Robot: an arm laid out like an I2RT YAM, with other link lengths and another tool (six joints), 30 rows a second.
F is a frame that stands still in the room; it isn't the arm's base.
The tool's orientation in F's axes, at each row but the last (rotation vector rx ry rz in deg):
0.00 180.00 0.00
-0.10 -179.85 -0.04
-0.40 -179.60 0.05
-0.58 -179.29 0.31
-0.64 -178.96 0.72
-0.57 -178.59 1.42
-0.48 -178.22 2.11
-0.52 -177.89 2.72
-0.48 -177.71 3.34
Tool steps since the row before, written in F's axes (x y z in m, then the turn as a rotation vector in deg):
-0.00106 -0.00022 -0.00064 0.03 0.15 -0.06
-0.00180 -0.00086 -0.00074 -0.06 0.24 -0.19
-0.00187 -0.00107 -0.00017 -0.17 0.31 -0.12
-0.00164 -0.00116 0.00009 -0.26 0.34 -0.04
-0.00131 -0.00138 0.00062 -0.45 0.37 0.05
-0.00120 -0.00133 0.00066 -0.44 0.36 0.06
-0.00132 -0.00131 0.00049 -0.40 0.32 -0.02
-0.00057 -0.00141 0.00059 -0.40 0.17 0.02
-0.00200 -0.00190 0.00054 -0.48 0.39 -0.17
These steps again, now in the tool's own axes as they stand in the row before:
0.00106 -0.00022 0.00064 -0.03 0.15 0.06
0.00180 -0.00086 0.00074 0.06 0.24 0.19
0.00186 -0.00108 0.00018 0.17 0.31 0.12
0.00163 -0.00117 -0.00007 0.26 0.34 0.04
0.00131 -0.00139 -0.00059 0.45 0.37 -0.04
0.00121 -0.00135 -0.00061 0.44 0.36 -0.05
0.00133 -0.00133 -0.00042 0.40 0.32 0.02
0.00058 -0.00143 -0.00053 0.40 0.17 -0.01
0.00201 -0.00193 -0.00039 0.48 0.39 0.17

